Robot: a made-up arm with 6 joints.
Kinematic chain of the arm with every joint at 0, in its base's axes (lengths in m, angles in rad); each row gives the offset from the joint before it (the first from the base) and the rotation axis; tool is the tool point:
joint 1: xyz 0 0 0.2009 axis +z
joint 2: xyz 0 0.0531 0 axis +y
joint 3: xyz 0 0 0.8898 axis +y
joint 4: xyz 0 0 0.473 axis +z
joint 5: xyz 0 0 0 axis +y
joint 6: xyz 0 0 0.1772 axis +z
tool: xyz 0 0 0
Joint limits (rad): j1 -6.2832..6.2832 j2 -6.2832..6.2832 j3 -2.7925..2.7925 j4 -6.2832..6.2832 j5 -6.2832..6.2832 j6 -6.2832..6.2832
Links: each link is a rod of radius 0.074 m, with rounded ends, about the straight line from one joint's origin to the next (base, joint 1, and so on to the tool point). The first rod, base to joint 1, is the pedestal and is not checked.
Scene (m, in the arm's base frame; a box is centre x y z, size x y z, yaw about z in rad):
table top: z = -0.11
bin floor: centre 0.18 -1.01 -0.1 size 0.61 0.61 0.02 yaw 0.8
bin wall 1: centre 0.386 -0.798 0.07 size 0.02 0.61 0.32 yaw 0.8
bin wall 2: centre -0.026 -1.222 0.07 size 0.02 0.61 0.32 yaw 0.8
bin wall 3: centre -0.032 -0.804 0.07 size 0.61 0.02 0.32 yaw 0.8
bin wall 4: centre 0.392 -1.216 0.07 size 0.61 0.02 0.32 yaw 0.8
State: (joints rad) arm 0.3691 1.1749 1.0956 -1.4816 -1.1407 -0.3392
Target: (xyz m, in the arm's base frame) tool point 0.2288 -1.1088 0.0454
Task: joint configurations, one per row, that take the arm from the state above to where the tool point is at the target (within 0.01 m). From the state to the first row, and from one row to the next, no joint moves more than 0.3 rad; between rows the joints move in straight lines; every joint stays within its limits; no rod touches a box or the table.
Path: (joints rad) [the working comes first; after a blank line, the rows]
Joints at the target: -1.5502 1.1924 1.4159 -1.5678 -1.0405 -0.3392
Straight joint move there: touches bin wall 1, bin wall 4.

1: 0.0944 1.1316 1.1368 -1.4926 -1.1330 -0.3392
2: -0.1803 1.0884 1.1780 -1.5037 -1.1254 -0.3392
3: -0.4550 1.0451 1.2192 -1.5147 -1.1177 -0.3392
4: -0.7297 1.0018 1.2603 -1.5258 -1.1100 -0.3392
5: -1.0044 0.9586 1.3015 -1.5368 -1.1024 -0.3392
6: -1.2791 0.9153 1.3427 -1.5478 -1.0947 -0.3392
7: -1.5538 0.8720 1.3839 -1.5589 -1.0871 -0.3392
8: -1.5520 1.0322 1.3999 -1.5634 -1.0638 -0.3392
9: -1.5502 1.1924 1.4159 -1.5678 -1.0405 -0.3392

